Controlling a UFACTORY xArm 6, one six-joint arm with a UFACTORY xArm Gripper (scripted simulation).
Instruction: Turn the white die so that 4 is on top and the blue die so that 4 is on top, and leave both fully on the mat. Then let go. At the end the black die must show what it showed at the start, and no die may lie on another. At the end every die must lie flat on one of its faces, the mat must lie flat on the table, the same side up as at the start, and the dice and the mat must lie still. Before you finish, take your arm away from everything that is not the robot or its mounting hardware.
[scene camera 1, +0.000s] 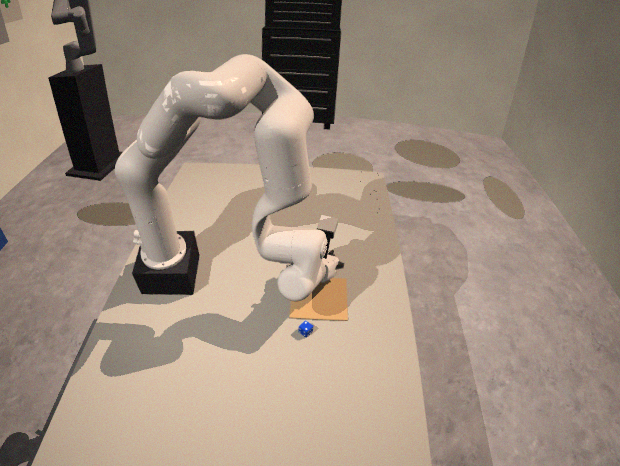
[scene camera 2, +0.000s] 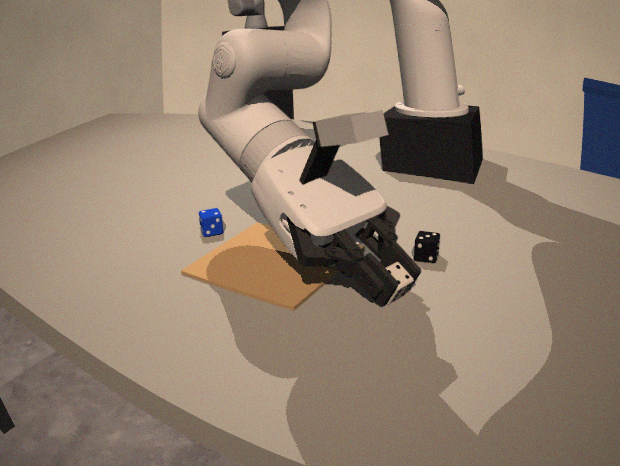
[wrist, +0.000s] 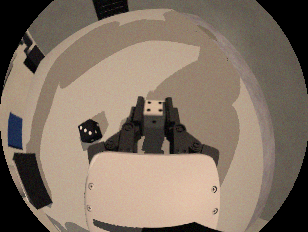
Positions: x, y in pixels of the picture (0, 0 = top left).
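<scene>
You'd find my gripper in scene camera 1 (326, 253), and it's there in the wrist view and in scene camera 2 as well. On the gripper, (scene camera 2: 343, 254) and (wrist: 188, 138) are one and the same spot.
</scene>
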